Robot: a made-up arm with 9 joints. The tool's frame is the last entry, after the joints.
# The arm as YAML. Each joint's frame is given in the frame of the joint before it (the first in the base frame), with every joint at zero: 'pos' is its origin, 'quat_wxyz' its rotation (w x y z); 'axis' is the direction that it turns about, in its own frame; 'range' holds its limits. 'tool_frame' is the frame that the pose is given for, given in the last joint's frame.
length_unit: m
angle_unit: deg
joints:
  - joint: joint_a
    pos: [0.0, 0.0, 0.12]
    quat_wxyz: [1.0, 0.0, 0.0, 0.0]
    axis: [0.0, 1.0, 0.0]
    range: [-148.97, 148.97]
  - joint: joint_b
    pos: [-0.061, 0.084, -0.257]
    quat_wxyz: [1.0, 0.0, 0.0, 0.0]
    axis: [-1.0, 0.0, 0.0]
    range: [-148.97, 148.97]
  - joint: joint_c
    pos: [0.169, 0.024, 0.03]
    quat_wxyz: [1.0, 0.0, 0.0, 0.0]
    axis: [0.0, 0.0, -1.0]
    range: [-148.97, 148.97]
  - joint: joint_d
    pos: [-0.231, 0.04, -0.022]
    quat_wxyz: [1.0, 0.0, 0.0, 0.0]
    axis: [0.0, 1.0, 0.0]
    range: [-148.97, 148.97]
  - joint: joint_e
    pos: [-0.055, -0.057, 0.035]
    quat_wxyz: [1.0, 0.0, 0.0, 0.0]
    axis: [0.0, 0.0, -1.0]
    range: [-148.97, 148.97]
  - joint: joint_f
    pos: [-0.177, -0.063, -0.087]
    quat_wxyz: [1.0, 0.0, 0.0, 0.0]
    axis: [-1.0, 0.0, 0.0]
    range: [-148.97, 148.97]
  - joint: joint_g
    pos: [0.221, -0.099, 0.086]
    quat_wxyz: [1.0, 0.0, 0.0, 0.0]
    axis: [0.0, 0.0, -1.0]
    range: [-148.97, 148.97]
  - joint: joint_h
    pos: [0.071, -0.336, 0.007]
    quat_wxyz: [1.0, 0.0, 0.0, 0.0]
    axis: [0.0, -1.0, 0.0]
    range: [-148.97, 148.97]
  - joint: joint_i
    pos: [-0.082, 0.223, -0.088]
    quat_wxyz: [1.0, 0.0, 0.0, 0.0]
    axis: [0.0, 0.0, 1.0]
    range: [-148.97, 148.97]
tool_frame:
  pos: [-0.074, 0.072, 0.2]
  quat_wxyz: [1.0, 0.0, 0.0, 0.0]
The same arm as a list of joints. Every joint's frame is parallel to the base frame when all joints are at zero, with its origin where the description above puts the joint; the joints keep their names.
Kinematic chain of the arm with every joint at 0, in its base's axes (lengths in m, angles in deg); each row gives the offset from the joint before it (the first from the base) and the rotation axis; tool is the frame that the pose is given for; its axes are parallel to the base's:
joint_a: xyz 0 0 0.12 axis +y
joint_b: xyz -0.061 0.084 -0.257 axis -x
joint_c: xyz 0.169 0.024 0.03 axis -z
joint_d: xyz -0.231 0.04 -0.022 axis +y
joint_e: xyz -0.055 -0.057 0.035 axis -z
joint_f: xyz -0.177 -0.063 -0.087 axis -x
joint_g: xyz 0.221 -0.099 0.086 axis -z
joint_h: xyz 0.071 -0.336 0.007 axis -y
joint_i: xyz -0.082 0.223 -0.088 axis +z
tool: xyz -0.074 0.072 0.2
Joint limits (deg, base to tool): -148.97..148.97 -148.97..148.97 -148.97..148.97 -148.97..148.97 -148.97..148.97 -148.97..148.97 -148.97..148.97 -148.97..148.97 -148.97..148.97

